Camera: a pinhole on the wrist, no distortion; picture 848 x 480 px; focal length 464.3 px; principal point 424.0 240.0 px. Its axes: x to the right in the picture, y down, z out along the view. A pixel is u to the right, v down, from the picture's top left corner.
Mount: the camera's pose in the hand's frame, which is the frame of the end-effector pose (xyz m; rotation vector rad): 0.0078 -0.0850 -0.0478 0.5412 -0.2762 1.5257
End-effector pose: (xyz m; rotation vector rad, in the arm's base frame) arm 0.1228 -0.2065 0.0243 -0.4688 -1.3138 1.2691
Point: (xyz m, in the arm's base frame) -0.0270 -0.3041 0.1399
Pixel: 739 346
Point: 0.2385 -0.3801 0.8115
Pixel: 37 162
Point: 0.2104 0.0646 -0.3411
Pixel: behind the camera
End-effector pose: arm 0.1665 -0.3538 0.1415 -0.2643 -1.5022 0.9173
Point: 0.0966 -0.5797 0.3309
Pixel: 364 320
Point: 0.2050 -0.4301 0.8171
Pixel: outside the picture
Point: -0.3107 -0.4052 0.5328
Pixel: 638 38
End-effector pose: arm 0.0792 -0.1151 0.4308 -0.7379 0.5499 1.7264
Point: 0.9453 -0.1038 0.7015
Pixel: outside the picture
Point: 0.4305 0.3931 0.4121
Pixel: 271 46
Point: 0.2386 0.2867 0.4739
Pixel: 444 76
